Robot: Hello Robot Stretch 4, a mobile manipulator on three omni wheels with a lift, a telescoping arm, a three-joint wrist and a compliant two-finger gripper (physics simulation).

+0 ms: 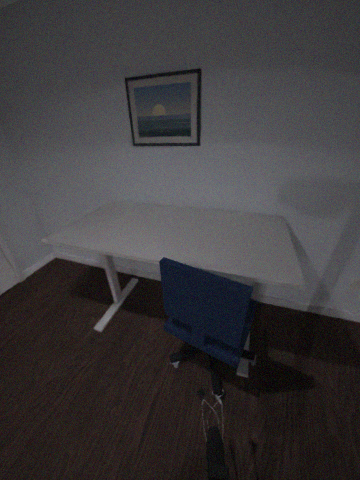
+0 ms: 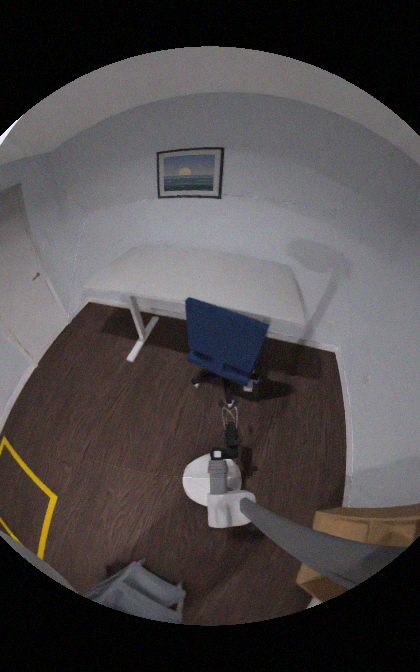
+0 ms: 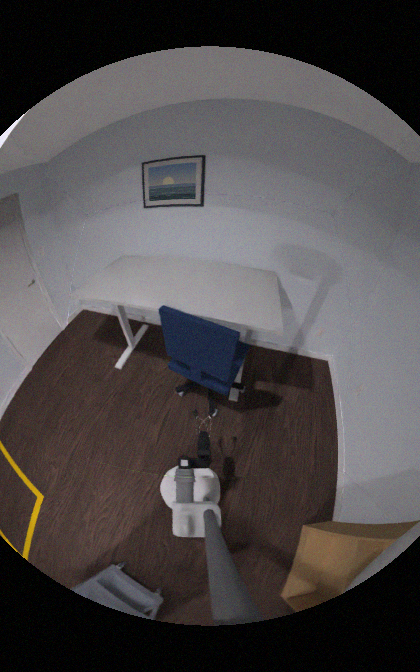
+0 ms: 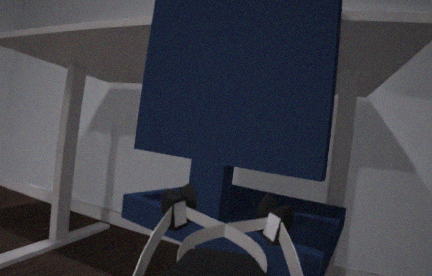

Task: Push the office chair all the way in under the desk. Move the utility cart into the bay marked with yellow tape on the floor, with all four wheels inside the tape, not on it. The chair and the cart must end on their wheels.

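Frame: origin at the robot's base, x right, y ahead, z up, level; centimetres.
Where they show: gripper, fingertip midpoint: [image 1: 210, 387] [image 4: 227, 204].
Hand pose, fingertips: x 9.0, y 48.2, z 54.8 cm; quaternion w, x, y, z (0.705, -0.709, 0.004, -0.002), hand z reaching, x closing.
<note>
After its pixels a point has its place.
The blue office chair [image 1: 207, 307] @[x 8.5, y 73.0, z 77.2 cm] [image 2: 225, 337] [image 3: 200, 345] [image 4: 235, 85] @[x 8.3, y 73.1, z 71.8 cm] is upright at the right half of the white desk [image 1: 175, 232] @[x -9.1, y 120.5, z 92.4 cm] [image 2: 200, 275] [image 3: 195, 285] [image 4: 110, 45] @[x -38.1, y 110.2, z 89.8 cm]. Its backrest stands outside the front edge; how far the seat reaches under the desk is hidden. My gripper [image 1: 210, 395] [image 2: 227, 405] [image 3: 204, 414] [image 4: 227, 204] @[x 9.0, y 48.2, z 54.8 cm] is open and empty, low behind the backrest; contact is unclear. The grey utility cart [image 2: 145, 590] [image 3: 120, 590] shows in part at the bottom left, outside the yellow tape [image 2: 48, 527] [image 3: 33, 527], which shows in part at the left edge. The cart's wheels are hidden.
A light brown box-like object [image 2: 365, 525] [image 3: 330, 560] is at the lower right, near my arm and mast. A desk leg foot [image 1: 116, 306] [image 2: 142, 340] stands left of the chair. A door [image 2: 25, 270] is at the left, and a wall runs along the right.
</note>
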